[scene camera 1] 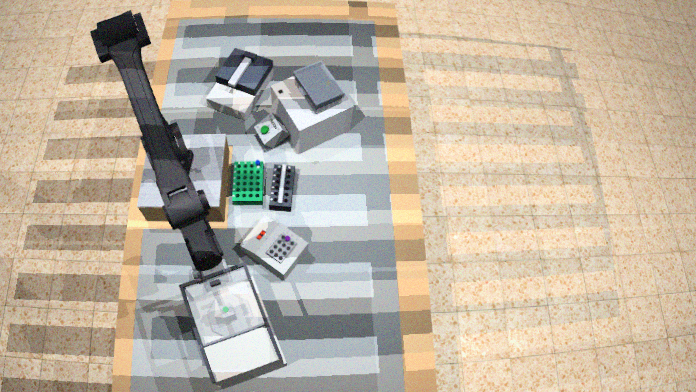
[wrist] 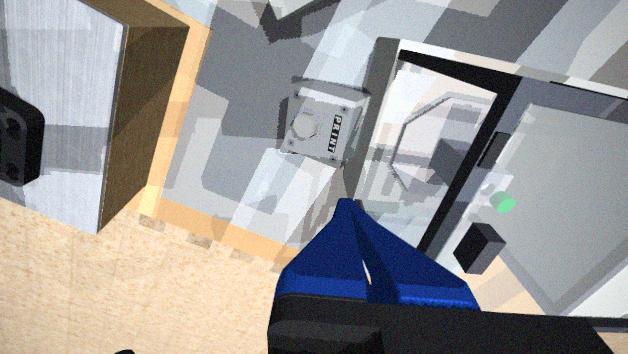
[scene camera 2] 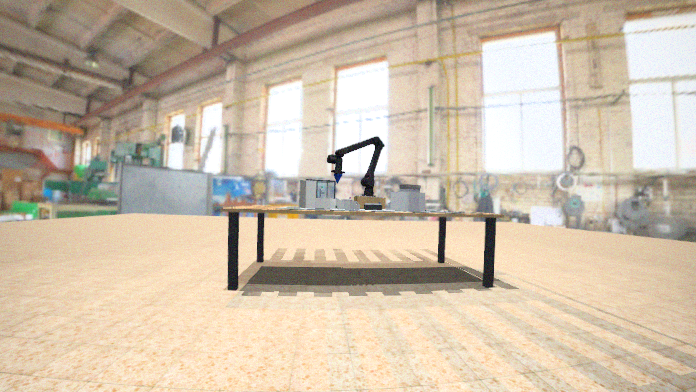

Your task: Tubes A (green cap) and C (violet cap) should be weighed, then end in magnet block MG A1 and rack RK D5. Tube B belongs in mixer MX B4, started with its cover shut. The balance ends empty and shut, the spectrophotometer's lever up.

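Observation:
My gripper has its blue fingers shut with nothing between them. It hangs above the PRINT button box, beside the balance. Green-capped tube A stands inside the balance, seen through its glass. Violet-capped tube C is in a corner hole of the white device with a red switch. A blue cap, seemingly tube B, shows at a corner of the green rack. The dark block with a white bar is beside it. The arm hides the fingers in scene camera 1.
The arm's pedestal box stands at the table's edge. A white box with a grey lid, a small green-button box and a white instrument with a dark lid stand at the other end. I cannot tell the lever's position.

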